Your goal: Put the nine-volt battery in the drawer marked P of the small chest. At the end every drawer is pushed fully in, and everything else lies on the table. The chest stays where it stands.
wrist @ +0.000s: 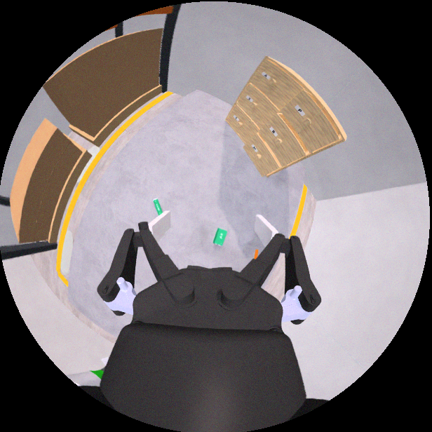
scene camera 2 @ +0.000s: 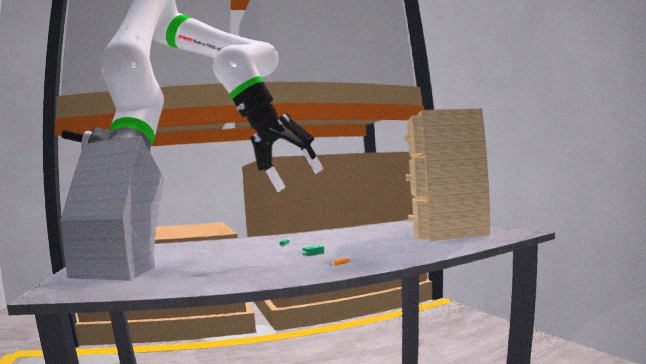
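Pixels of known places: gripper, between the fingertips: (scene camera 2: 299, 180); arm's base, origin of its link: (scene camera 2: 124, 161).
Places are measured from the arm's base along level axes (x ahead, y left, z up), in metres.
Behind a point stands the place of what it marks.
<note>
The nine-volt battery (scene camera 2: 313, 250) {x 0.437, y -0.135, z -0.243 m} (wrist: 220, 236), a green block, lies on the table, between a small green cylinder and an orange one. The small wooden chest (scene camera 2: 455, 175) {x 0.796, y -0.252, z -0.091 m} (wrist: 280, 116) stands at the table's right end in the scene view, with several lettered drawers. The drawer marked P (wrist: 316, 126) is at the chest's right side in the wrist view; its front looks closed, though a small gap is hard to judge. My gripper (scene camera 2: 299, 181) {x 0.454, y -0.040, z -0.078 m} (wrist: 212, 220) is wide open and empty, high above the table and left of the chest in the scene view.
The green cylinder (scene camera 2: 284, 242) {x 0.436, y 0.063, z -0.246 m} (wrist: 157, 206) and the orange cylinder (scene camera 2: 341, 261) {x 0.435, y -0.281, z -0.248 m} (wrist: 256, 254) lie on the grey table (scene camera 2: 225, 270) {x 0.211, y -0.187, z -0.255 m} (wrist: 185, 150). The arm's grey pedestal (scene camera 2: 100, 215) {x -0.051, y -0.179, z -0.122 m} stands at the table's left end. Brown boxes and an orange-beamed rack stand behind.
</note>
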